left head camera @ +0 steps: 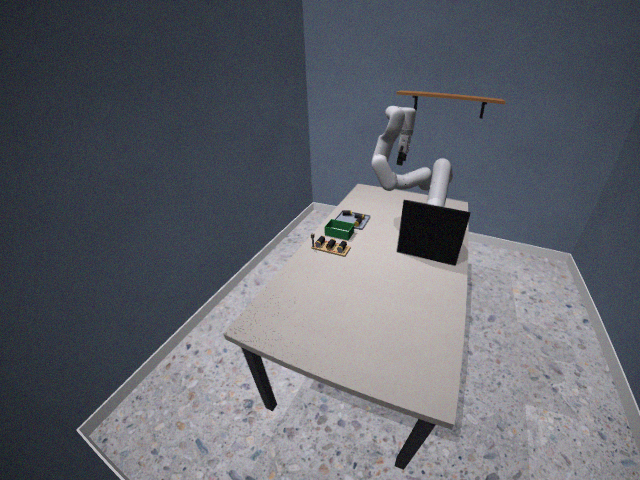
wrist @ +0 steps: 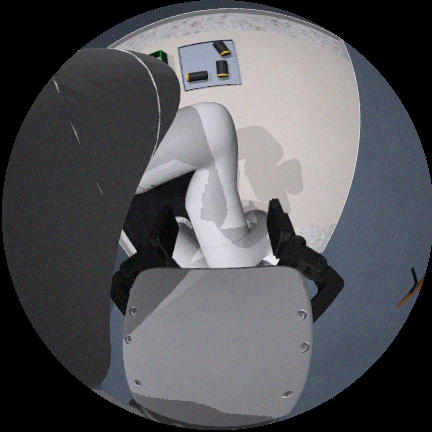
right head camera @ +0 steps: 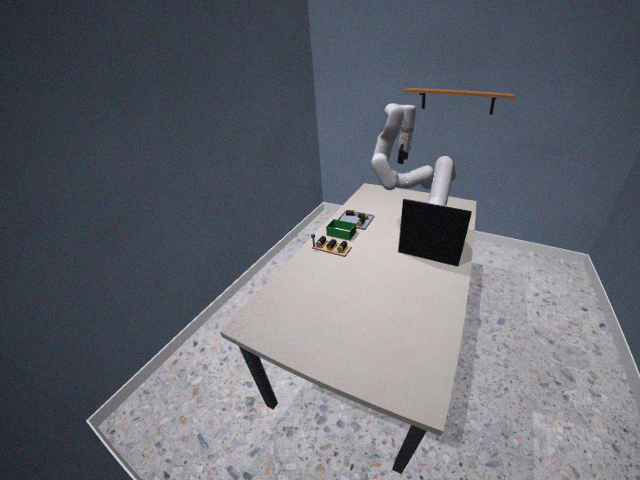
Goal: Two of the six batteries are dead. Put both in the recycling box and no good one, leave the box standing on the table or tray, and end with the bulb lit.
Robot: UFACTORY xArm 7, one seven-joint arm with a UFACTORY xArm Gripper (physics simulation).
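Frame: origin at the arm's base, x up, y right, z ahead, level; millimetres.
Seen in the pictures: gripper, fingertip midpoint: (left head camera: 401,162) (wrist: 220,213) (right head camera: 402,161); arm's base at its link origin: (left head camera: 433,213) (right head camera: 435,213).
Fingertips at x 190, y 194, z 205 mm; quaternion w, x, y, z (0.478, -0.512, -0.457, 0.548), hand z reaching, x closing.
Offsets run from my fingertips to a thing's top centre. "spot": to the spot under its first point.
A green box @[dx -357, dy -170, dz +308 mm] (left head camera: 339,230) (right head camera: 340,230) (wrist: 160,56) stands upright between the tray and the holder board. Three black-and-yellow batteries lie on the grey tray @[dx -405, dy +8, dz +277 mm] (left head camera: 345,220) (right head camera: 349,219) (wrist: 192,60); in the wrist view, one battery @[dx -380, dy +62, dz +322 mm] (wrist: 221,48) is slanted, one battery @[dx -380, dy +42, dz +233 mm] (wrist: 222,68) is below it and one battery @[dx -380, dy -37, dz +225 mm] (wrist: 197,76) is at the left. The wooden holder board (left head camera: 330,252) (right head camera: 330,252) carries three batteries and a small dark bulb post @[spot: dx -341, dy -361, dz +405 mm] (left head camera: 312,237) (right head camera: 312,237), with no glow visible. My gripper (left head camera: 401,158) (right head camera: 402,156) (wrist: 220,213) is open and empty, high above the table's far end.
A black upright panel (left head camera: 433,232) (right head camera: 434,232) stands on the table's right side, in front of the arm's base. An orange shelf (left head camera: 449,96) (right head camera: 457,93) is on the back wall, behind the arm. The arm's own links fill much of the wrist view's left and centre.
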